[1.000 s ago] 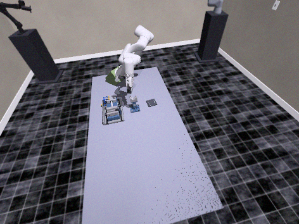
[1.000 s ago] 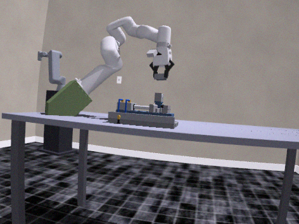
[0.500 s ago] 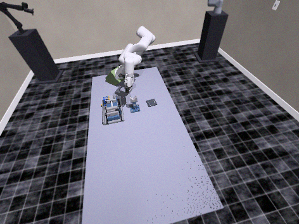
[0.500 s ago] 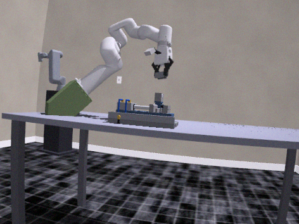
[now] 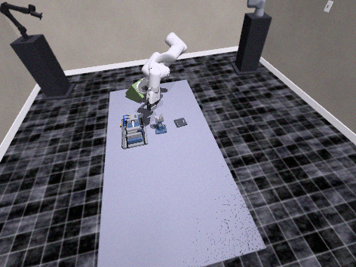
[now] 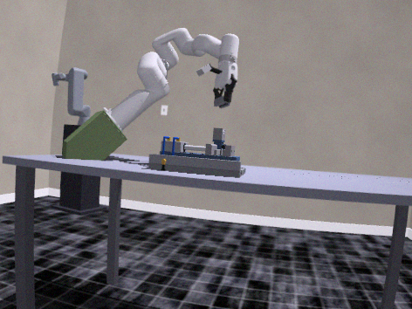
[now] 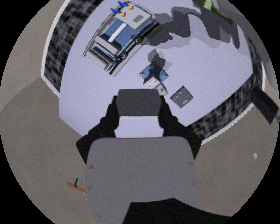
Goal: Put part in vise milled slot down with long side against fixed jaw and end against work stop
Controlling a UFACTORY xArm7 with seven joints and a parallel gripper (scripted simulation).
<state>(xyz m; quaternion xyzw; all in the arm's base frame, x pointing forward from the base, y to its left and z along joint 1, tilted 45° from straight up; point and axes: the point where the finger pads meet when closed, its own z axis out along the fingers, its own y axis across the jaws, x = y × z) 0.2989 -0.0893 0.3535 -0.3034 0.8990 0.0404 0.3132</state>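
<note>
The blue vise bed is 18 cm to the right of my hand and 23 cm below it. Also, from my hand: part: 2 cm below; then air cylinder: 10 cm behind, 19 cm to the right, 20 cm below.
</note>
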